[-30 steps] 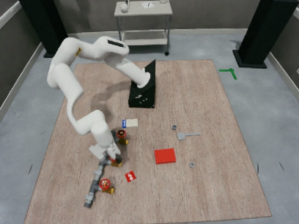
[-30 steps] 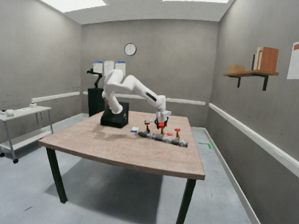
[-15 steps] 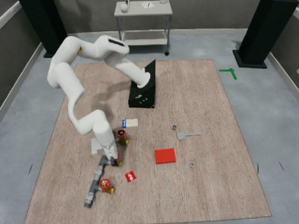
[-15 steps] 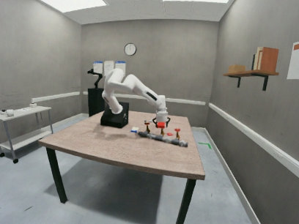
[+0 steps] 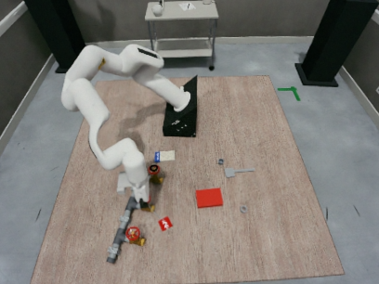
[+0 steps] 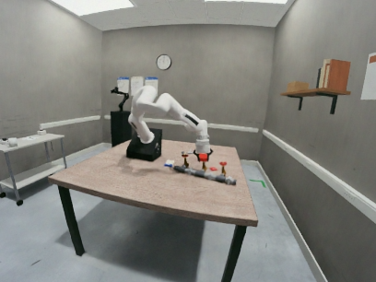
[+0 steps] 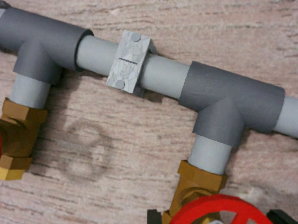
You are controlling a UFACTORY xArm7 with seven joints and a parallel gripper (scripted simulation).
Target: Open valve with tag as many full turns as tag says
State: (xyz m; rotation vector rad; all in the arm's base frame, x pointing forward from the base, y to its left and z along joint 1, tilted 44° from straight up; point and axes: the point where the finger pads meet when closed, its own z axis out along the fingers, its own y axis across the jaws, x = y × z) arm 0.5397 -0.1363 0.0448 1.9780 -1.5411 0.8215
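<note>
The red square tag lies 70 mm ahead of my hand, 90 mm to the left of it and 100 mm below it. From my hand the other things lie so: grey key-shaped tool: 210 mm behind, 430 mm to the left, 100 mm below; white card: 280 mm behind, 50 mm to the left, 100 mm below; red block: 60 mm behind, 290 mm to the left, 90 mm below.
</note>
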